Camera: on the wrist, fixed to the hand. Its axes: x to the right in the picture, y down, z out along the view.
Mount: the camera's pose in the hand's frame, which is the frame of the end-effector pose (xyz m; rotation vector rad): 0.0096 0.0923 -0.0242 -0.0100 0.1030 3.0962
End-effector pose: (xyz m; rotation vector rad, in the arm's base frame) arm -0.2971 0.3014 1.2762 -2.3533 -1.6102 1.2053
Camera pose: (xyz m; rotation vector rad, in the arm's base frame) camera -0.2094 0.2758 1.2470 1.4066 -1.9146 -0.0115
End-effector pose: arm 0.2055 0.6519 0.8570 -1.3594 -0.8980 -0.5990
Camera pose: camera 0.2905 0.6430 0.8134 -1.0701 1.6307 1.6527
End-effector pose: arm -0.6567 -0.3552 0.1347 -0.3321 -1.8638 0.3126
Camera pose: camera -0.6299 -0.2651 0.1159 2.3843 -0.4237 -1.6877
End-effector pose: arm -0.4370 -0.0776 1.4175 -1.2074 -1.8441 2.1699
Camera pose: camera -0.3899 -0.0796 1.3340 1.4077 -0.8424 -0.0553
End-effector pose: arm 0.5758 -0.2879 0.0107 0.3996 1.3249 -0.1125
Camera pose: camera 0.5841 -0.1926 0.0173 1.8690 -0.4417 2.3615
